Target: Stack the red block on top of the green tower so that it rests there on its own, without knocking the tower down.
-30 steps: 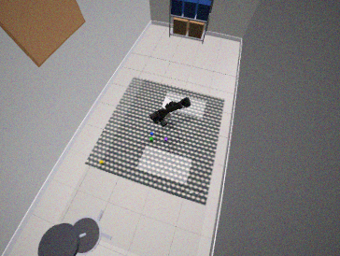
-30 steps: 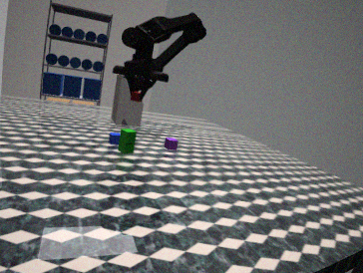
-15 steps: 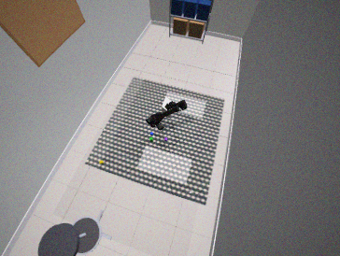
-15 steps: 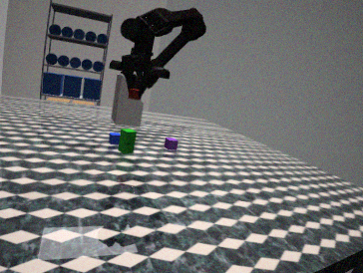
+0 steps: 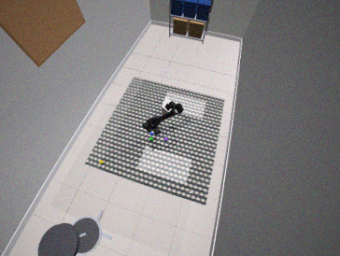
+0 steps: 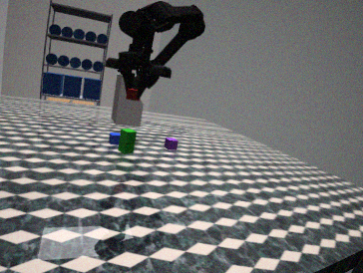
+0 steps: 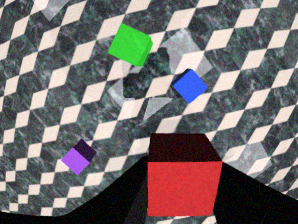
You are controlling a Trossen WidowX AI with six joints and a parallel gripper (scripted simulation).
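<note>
Right now the blue block is 1 cm ahead of my gripper tip, 4 cm to the right of it and 13 cm below it. The rest, counted from my gripper tip: yellow block (52 cm ahead, 37 cm to the right, 13 cm below); purple block (14 cm to the left, 13 cm below); red block (1 cm above).
</note>
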